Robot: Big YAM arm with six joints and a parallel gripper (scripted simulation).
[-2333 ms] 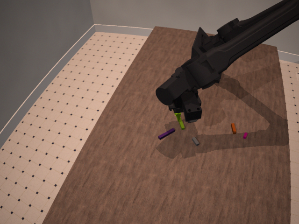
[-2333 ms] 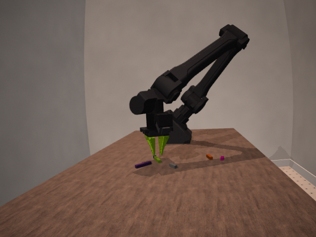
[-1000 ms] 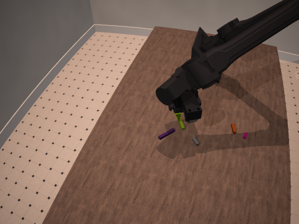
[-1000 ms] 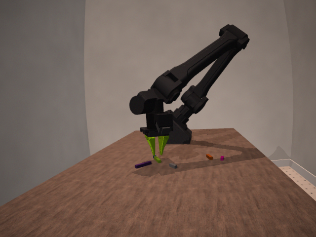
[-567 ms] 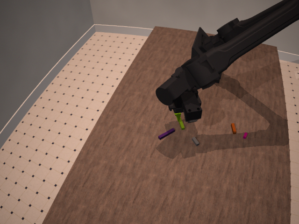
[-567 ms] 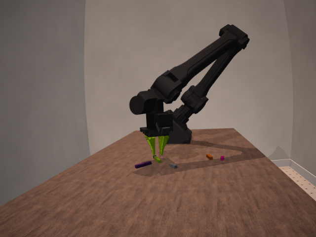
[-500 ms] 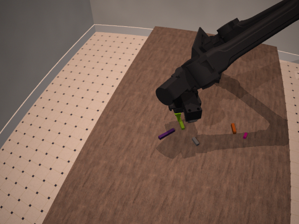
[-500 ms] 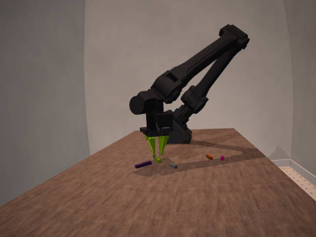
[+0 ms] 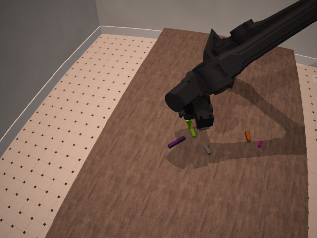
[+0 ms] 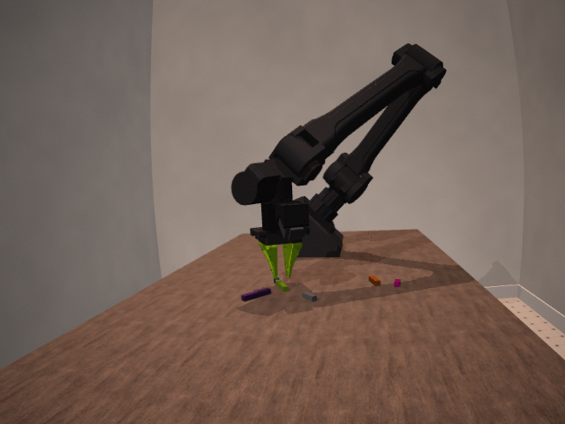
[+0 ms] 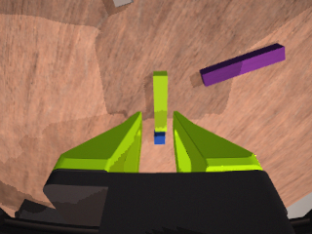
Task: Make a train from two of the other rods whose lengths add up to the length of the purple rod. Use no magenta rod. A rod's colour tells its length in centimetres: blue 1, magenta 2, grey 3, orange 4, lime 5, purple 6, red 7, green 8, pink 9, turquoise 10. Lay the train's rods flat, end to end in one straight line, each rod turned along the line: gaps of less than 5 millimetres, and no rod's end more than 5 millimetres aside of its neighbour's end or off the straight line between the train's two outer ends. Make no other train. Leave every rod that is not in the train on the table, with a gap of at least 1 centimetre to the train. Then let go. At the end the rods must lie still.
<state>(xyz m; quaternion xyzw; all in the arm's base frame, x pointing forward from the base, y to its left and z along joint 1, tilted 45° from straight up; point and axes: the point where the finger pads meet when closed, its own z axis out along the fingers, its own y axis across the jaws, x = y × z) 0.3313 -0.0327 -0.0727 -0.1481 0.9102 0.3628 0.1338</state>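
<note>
Right now my hand is 2 cm above the lime rod and 1 cm short of it. From my hand the other things lie so: grey rod (7 cm ahead, 5 cm to the left, 2 cm below); blue rod (3 cm behind, 2 cm below, 1 cm to the right); purple rod (6 cm ahead, 4 cm to the right, 2 cm below).
</note>
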